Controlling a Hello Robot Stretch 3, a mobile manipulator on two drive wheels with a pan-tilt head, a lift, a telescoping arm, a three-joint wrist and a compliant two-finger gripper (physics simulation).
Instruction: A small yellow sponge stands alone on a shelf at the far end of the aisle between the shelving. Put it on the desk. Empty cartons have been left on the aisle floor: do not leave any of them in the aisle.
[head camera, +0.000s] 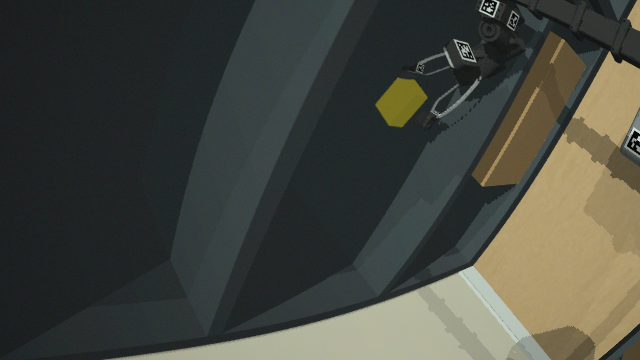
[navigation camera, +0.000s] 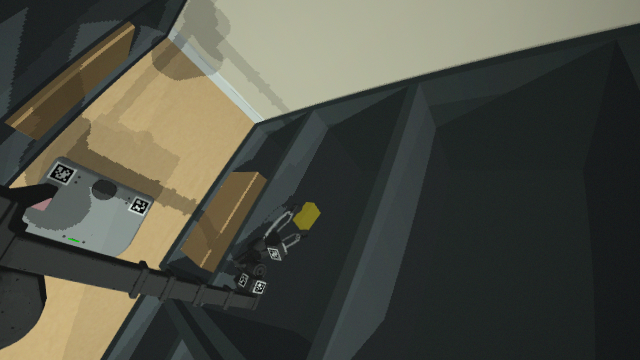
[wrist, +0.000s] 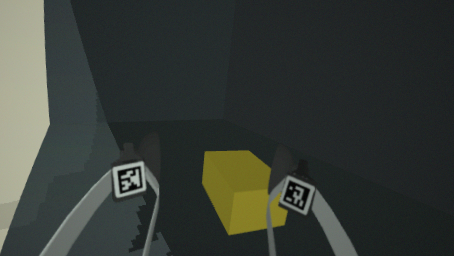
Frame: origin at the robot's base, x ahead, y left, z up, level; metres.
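Seen in the pictures: gripper, fingertip midpoint: (head camera: 408, 101) (navigation camera: 304, 217) (wrist: 216, 155); robot's base, link origin: (navigation camera: 103, 188).
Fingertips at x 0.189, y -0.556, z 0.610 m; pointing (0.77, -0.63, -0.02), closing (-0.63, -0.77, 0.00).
Offsets run from my fingertips to a thing's top centre. Level surfaces: height alone.
The yellow sponge {dx +0.022, dy -0.059, dz -0.032 m} (head camera: 401, 102) (navigation camera: 307, 216) (wrist: 240, 190) stands on a dark shelf {dz -0.077 m} (head camera: 425, 180) inside the shelving. My gripper (head camera: 418, 96) (navigation camera: 299, 221) (wrist: 216, 155) is open over the same shelf, its fingers wide apart at the near side of the sponge. In the wrist view the sponge shows between the fingers, nearer the right finger, which covers part of its right side. A clear gap shows on its left. How close the right fingertip is to the sponge is hard to tell. The desk does not show in these views.
A brown carton {dx -0.105, dy +0.004, dz -0.264 m} (head camera: 525, 120) (navigation camera: 225, 220) lies low in the shelving, below my arm (navigation camera: 100, 270). Another carton {dx +0.110, dy +0.926, dz -0.264 m} (navigation camera: 75, 82) lies in the opposite shelving. My base (navigation camera: 112, 225) stands on the wooden aisle floor {dz -0.610 m} (navigation camera: 200, 110). A pale wall (head camera: 350, 340) (navigation camera: 350, 45) closes the aisle end.
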